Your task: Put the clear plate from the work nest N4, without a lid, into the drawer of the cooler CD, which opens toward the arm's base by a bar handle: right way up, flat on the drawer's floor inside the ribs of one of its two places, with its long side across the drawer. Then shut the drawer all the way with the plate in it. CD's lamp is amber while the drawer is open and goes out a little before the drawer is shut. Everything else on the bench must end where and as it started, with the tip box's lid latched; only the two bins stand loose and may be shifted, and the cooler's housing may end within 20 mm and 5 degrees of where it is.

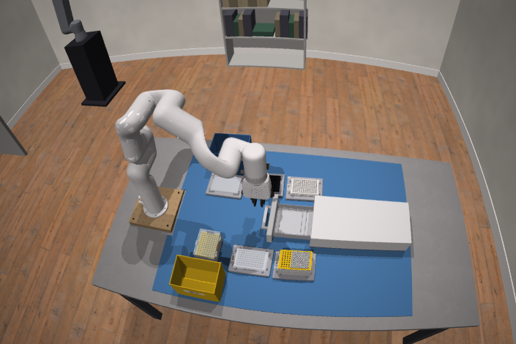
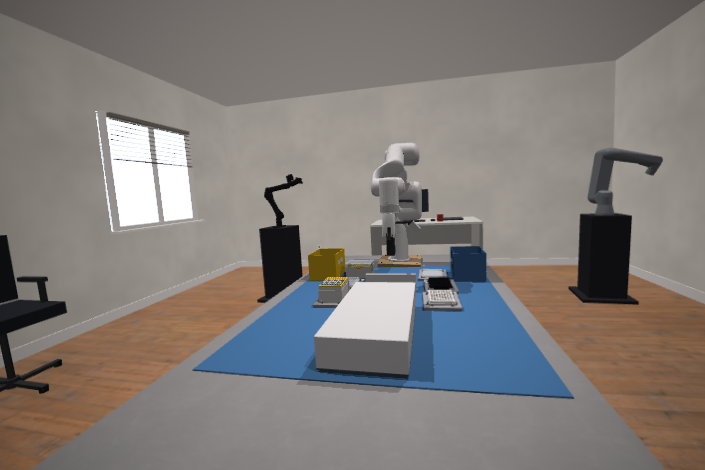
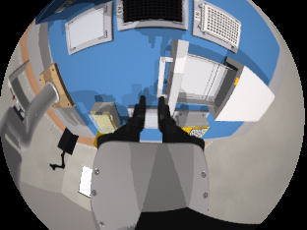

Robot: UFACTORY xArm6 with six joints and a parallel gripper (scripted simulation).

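Right now my hand is 1 cm short of the clear plate, 19 cm to the left of it and 14 cm above it. Also, from my hand: yellow tip box (18 cm ahead, 19 cm to the right, 10 cm below); then drawer (16 cm ahead, 1 cm to the left, 13 cm below); then black plate (2 cm behind, 19 cm to the left, 14 cm below).
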